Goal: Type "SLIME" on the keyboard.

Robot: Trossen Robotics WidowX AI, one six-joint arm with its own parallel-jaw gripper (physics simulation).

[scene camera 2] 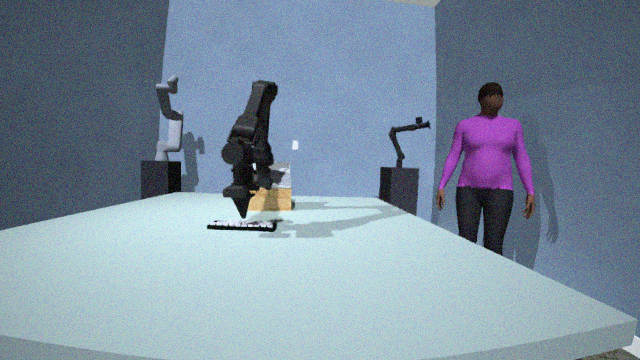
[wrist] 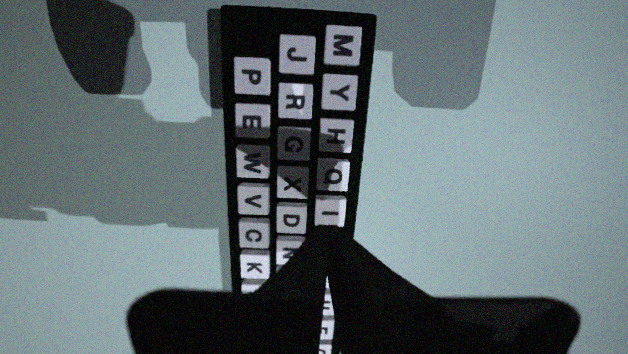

Labels:
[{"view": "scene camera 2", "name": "gripper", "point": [243, 218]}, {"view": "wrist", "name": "gripper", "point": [326, 234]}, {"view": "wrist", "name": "black keyboard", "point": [257, 36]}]

